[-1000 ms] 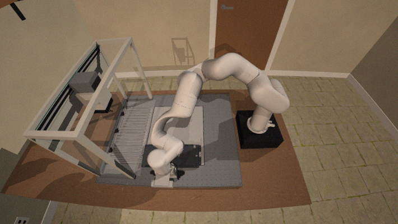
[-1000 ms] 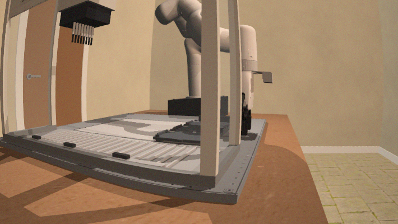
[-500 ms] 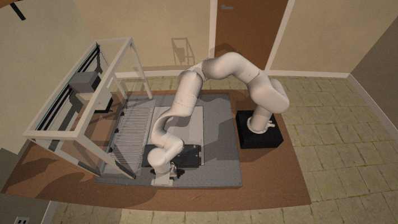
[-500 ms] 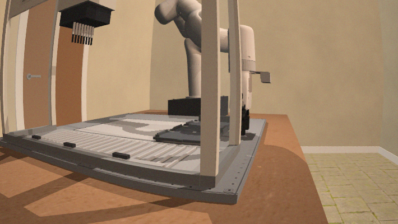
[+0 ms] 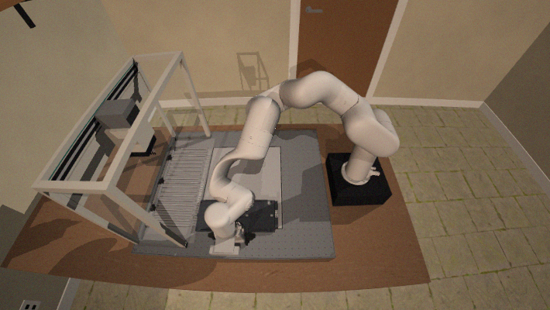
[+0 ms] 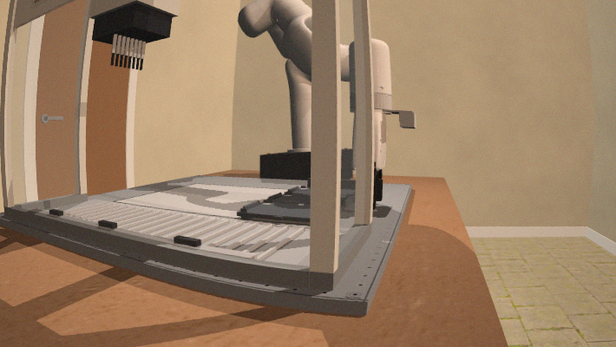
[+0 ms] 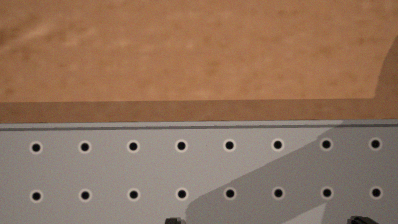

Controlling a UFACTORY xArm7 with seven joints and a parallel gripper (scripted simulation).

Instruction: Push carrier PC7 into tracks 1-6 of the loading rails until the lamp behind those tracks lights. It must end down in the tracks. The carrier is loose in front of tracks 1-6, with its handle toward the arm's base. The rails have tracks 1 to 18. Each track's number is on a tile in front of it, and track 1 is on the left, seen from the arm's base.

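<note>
Right now the carrier PC7 is 2 cm ahead of my hand and 10 cm to the right of it.
</note>
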